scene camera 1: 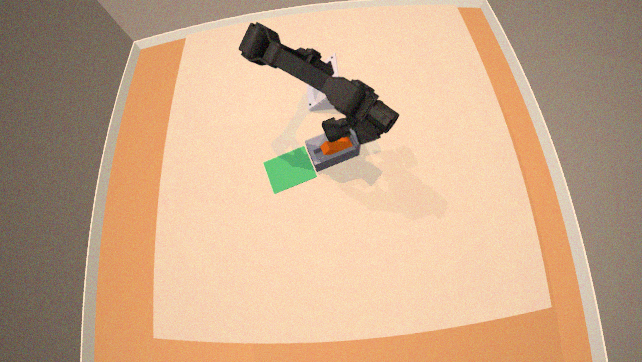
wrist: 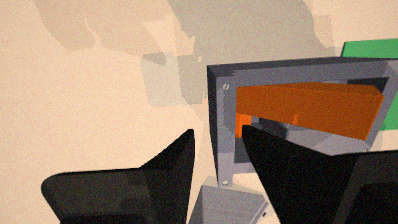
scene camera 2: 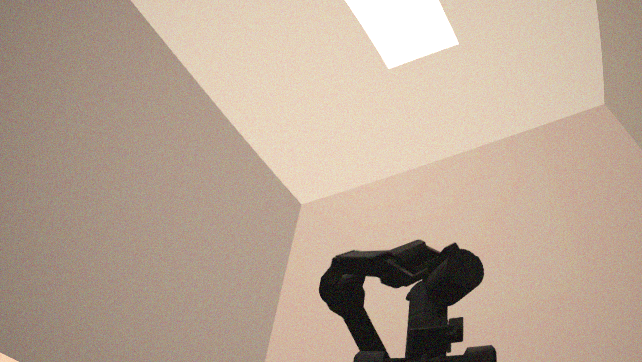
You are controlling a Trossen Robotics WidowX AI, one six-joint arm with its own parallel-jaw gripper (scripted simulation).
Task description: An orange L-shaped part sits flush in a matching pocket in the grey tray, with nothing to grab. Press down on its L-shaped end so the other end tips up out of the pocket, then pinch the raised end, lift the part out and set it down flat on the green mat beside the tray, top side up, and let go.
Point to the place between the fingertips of my gripper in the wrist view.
217, 132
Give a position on an orange L-shaped part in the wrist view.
At 349, 110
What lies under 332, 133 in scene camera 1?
My gripper.
